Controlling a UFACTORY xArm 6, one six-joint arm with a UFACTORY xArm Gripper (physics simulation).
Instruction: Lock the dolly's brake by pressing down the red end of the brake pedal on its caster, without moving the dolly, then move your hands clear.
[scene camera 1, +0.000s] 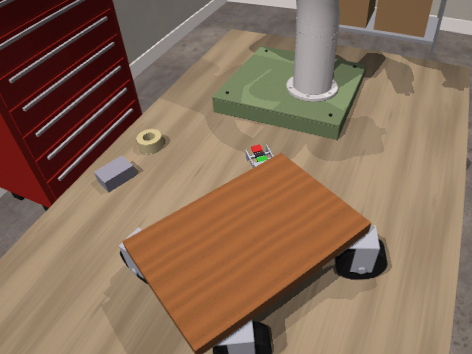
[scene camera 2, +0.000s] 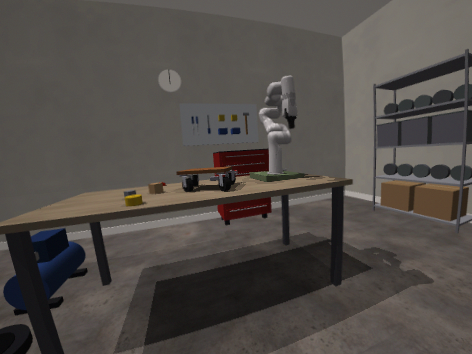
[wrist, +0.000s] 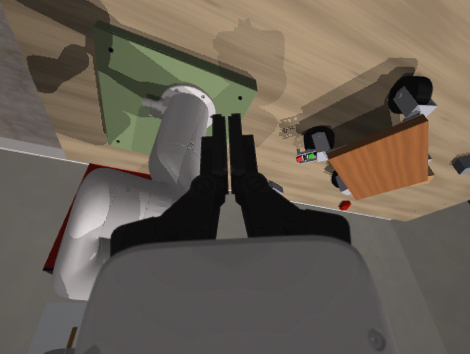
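The dolly has a brown wooden deck on casters and stands on the table. The brake pedal sticks out past the deck's edge on the side toward the arm's base. Its red end is farther from the deck, and its green end is nearer to it. I cannot tell the pedal's tilt clearly. My gripper is shut and empty, high above the table near the arm's base and well apart from the dolly. It does not show in scene camera 1.
The arm's green base plate is behind the dolly. A grey block and a beige ring lie to the dolly's left. A yellow ring and a brown block are farther along the table.
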